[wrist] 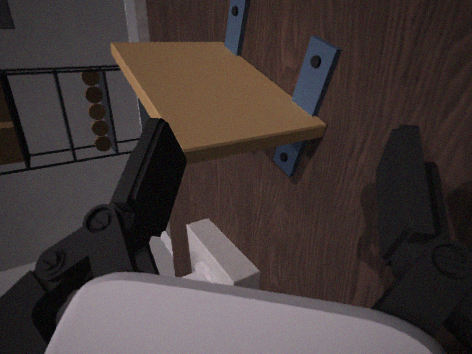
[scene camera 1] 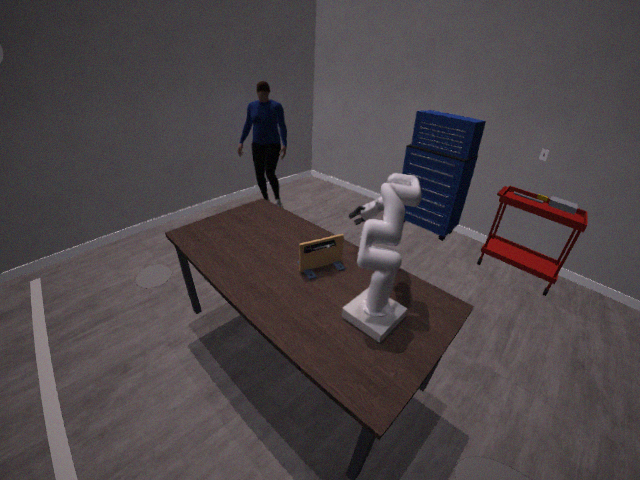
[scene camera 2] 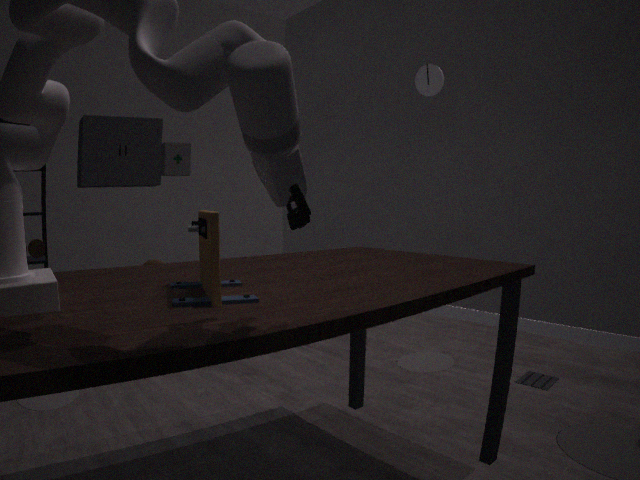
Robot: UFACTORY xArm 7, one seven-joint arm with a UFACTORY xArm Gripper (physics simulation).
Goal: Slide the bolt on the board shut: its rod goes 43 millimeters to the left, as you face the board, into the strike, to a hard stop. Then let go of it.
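Frame: origin at the arm's base, x ahead, y left, z up, level; metres.
Seen in the pictures: gripper, fingertip midpoint: (wrist: pixel 273 143) (scene camera 1: pixel 352 220) (scene camera 2: pixel 287 203); arm's base, link origin: (scene camera 1: pixel 375 307) (scene camera 2: pixel 7 279).
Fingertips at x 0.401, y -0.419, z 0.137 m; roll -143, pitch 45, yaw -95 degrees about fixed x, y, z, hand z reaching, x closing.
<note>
Pixels of each thing's middle, then the offset from my fingertips to it. Level surfaces: height alone.
- yellow-brown board, body centre: (wrist: pixel 207 85) (scene camera 2: pixel 208 252) (scene camera 1: pixel 321 252) dx +0.019, dy +0.270, dz -0.101 m
- dark bolt, body centre: (scene camera 2: pixel 194 227) (scene camera 1: pixel 321 247) dx +0.004, dy +0.298, dz -0.048 m
- wooden table, surface height: dz -0.190 m
The yellow-brown board (scene camera 1: pixel 321 259) (scene camera 2: pixel 209 263) (wrist: pixel 215 95) stands upright on blue feet on the table. The dark bolt (scene camera 1: pixel 319 245) (scene camera 2: pixel 195 226) is near the top of the board's face towards the arm's base. The wrist view looks at the board's plain back, and the bolt is hidden there. How far the rod stands from the strike is too small to tell. My gripper (scene camera 1: pixel 356 215) (scene camera 2: pixel 298 211) (wrist: pixel 273 143) is open and empty, with its fingers wide apart. It hangs in the air behind the board, about level with its top or higher, apart from the board and bolt.
The arm's white base (scene camera 1: pixel 378 322) (scene camera 2: pixel 31 294) (wrist: pixel 225 257) stands on the wooden table (scene camera 1: pixel 248 258) (scene camera 2: pixel 361 279) (wrist: pixel 310 215), on the bolt's side of the board. Beyond the table are a person (scene camera 1: pixel 266 124), a blue tool cabinet (scene camera 1: pixel 436 175) and a red cart (scene camera 1: pixel 522 260).
</note>
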